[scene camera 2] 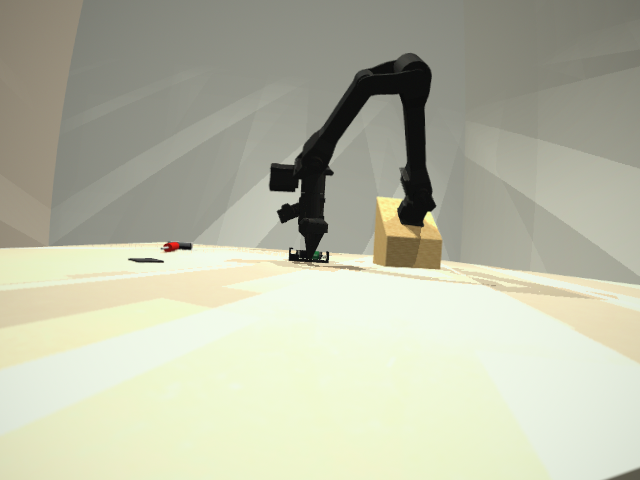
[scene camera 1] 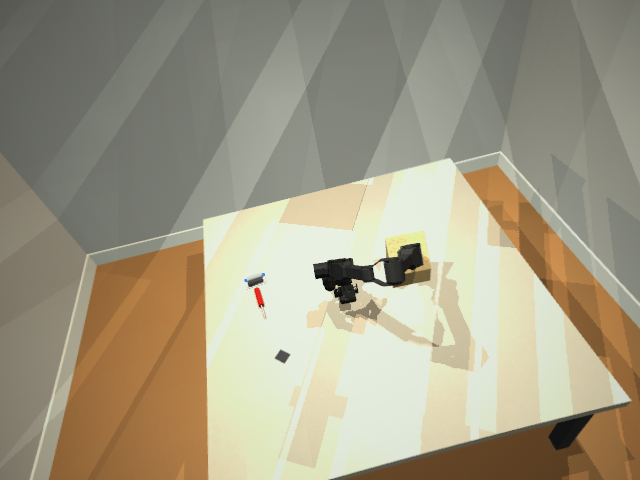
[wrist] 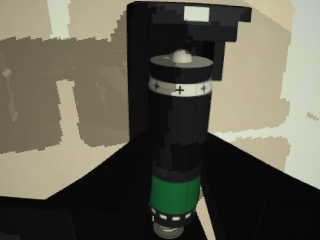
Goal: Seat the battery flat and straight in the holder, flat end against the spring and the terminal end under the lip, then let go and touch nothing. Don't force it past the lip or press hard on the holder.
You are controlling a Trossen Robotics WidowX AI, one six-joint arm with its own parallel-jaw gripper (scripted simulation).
Note:
The pictures show: the gripper and a battery.
The gripper also shows in the wrist view.

